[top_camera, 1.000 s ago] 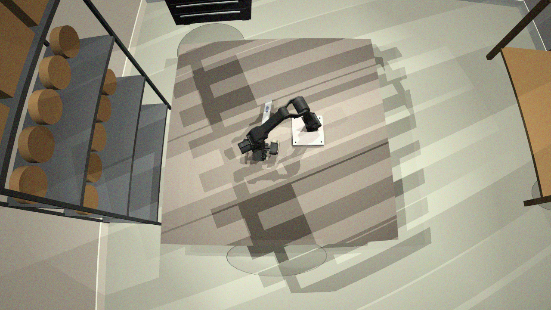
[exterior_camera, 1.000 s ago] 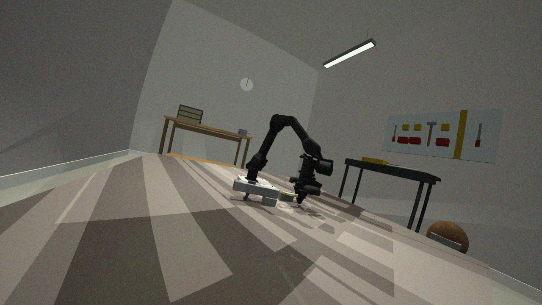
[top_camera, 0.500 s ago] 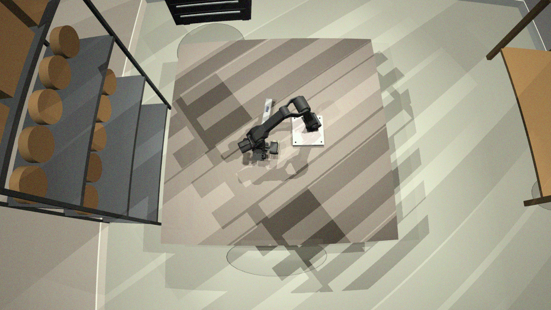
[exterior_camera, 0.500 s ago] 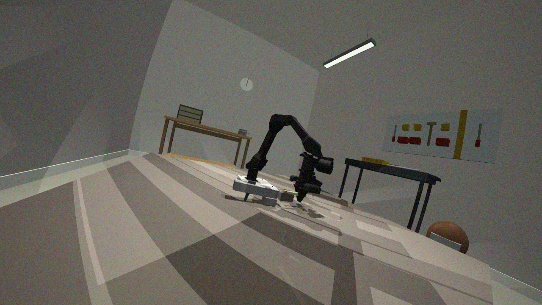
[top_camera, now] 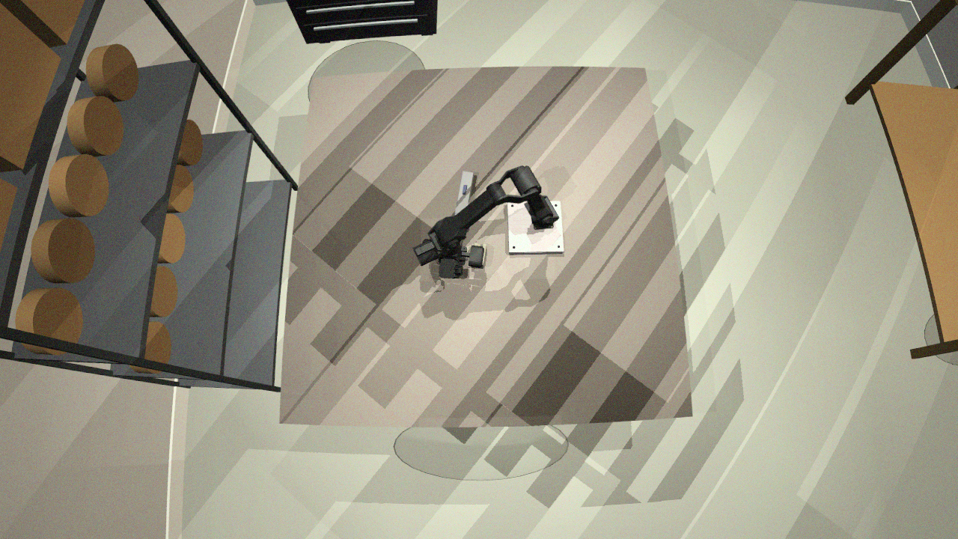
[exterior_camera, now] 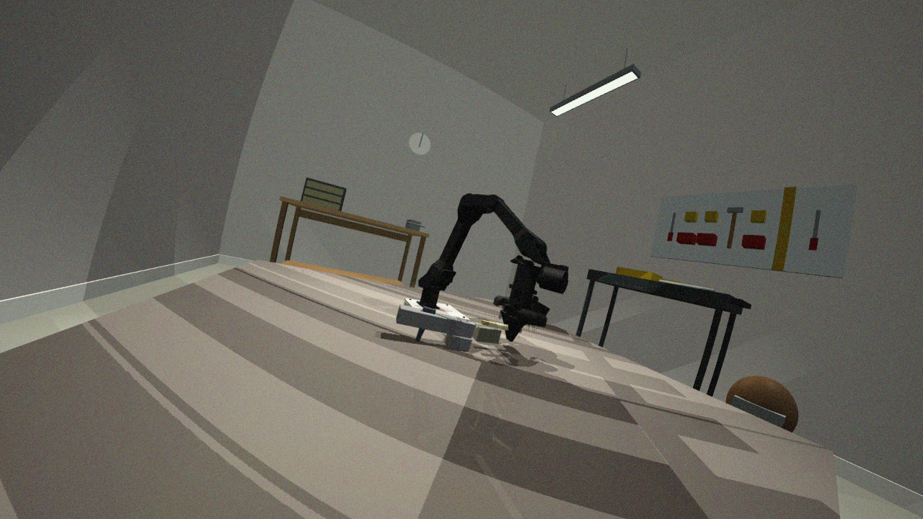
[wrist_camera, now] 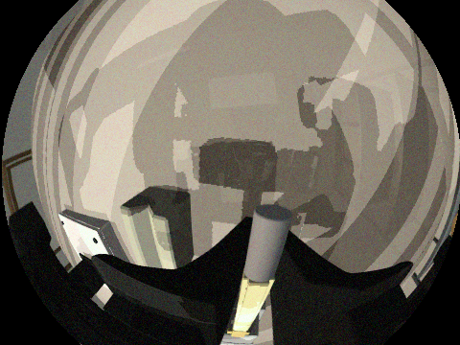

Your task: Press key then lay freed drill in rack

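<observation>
My gripper tip is 10 mm past the drill, 40 mm to the left of it and 40 mm below it. The rest, counted from my gripper tip: blue key 60 mm behind, 230 mm to the right, 20 mm above; then dark grey rack 80 mm behind, 20 mm to the right, 10 mm below.
</observation>
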